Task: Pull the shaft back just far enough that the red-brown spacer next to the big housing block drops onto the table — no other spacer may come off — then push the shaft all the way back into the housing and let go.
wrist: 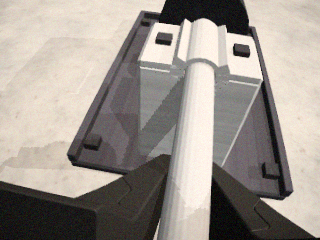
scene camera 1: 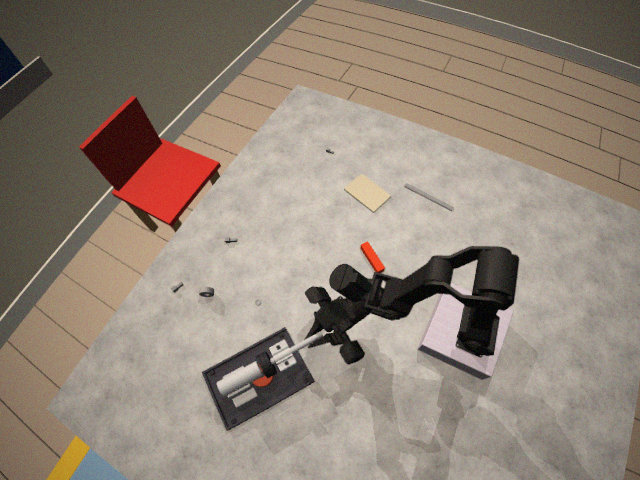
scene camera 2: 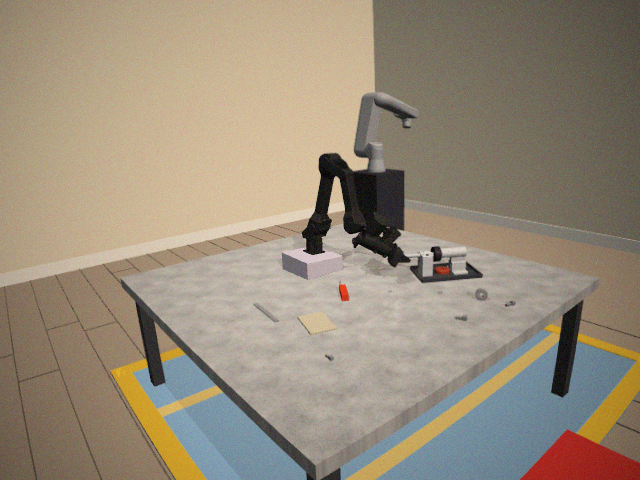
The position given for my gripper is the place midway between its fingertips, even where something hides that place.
Note:
I see my gripper (scene camera 1: 306, 344), a tan card (scene camera 1: 366, 191) and a housing block (scene camera 2: 425, 269).
My gripper shows as well in the wrist view (wrist: 185, 168) and in scene camera 2 (scene camera 2: 409, 260). The wrist view misses the tan card: it is out of frame.

